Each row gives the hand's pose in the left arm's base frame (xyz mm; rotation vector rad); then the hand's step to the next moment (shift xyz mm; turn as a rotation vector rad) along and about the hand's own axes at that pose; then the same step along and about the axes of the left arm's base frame.
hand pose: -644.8 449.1 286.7 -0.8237 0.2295 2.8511
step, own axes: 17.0 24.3 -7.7 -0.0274 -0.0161 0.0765
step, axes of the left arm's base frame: -15.1 -23.2 -13.1 -0.0132 0.0272 0.0771
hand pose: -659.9 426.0 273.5 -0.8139 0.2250 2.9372
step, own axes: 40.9 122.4 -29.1 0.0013 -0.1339 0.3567
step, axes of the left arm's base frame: -35.1 -123.6 -31.3 -0.1649 0.1905 0.2858
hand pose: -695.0 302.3 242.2 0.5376 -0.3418 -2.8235
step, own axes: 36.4 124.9 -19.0 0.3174 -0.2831 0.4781
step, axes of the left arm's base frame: -1.1 -131.4 4.9 -0.5259 0.2640 0.2513
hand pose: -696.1 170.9 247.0 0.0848 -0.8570 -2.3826
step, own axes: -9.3 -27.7 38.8 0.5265 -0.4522 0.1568
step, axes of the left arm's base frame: -16.4 43.9 12.8 -0.7040 0.0710 -0.0752
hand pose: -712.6 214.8 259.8 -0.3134 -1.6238 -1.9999
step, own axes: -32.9 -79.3 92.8 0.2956 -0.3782 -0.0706
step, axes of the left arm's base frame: -29.8 107.5 -59.4 -0.4382 -0.0960 -0.1847
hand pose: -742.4 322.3 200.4 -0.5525 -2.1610 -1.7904
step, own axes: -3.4 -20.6 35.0 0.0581 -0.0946 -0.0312
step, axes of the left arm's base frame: -5.5 30.7 -26.3 -0.0959 -0.0391 -0.0507
